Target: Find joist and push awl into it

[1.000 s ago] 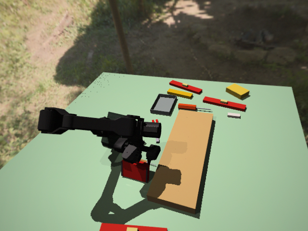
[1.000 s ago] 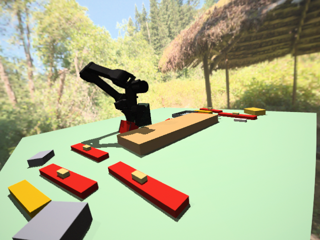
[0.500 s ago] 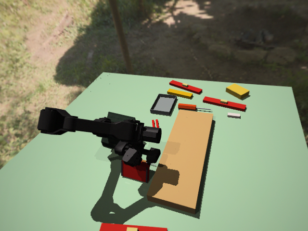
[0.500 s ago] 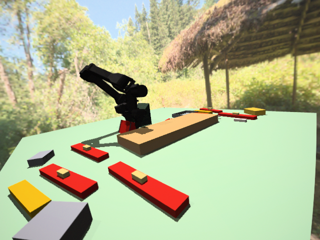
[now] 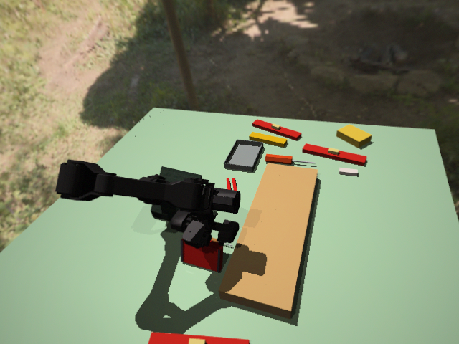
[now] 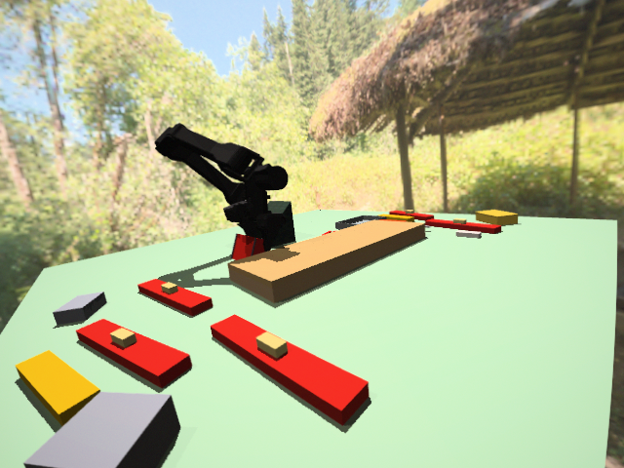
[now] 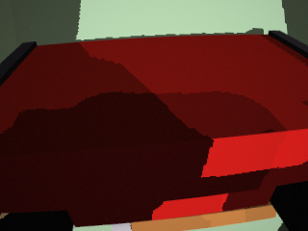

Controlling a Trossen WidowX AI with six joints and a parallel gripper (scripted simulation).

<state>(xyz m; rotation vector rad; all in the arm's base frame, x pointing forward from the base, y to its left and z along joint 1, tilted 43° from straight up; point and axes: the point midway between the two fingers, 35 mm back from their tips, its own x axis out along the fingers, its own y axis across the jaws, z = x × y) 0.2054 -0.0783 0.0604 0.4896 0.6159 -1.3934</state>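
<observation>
Now: gripper tip 10 mm short of the awl, 40 mm to the right of it and 20 mm above it. From my gripper tip the other things lie so: tray: 100 mm behind, 450 mm to the left, 10 mm below; red stud finder: 20 mm ahead, 10 mm to the right; grey block: 60 mm ahead, 390 mm to the right, 10 mm below.
</observation>
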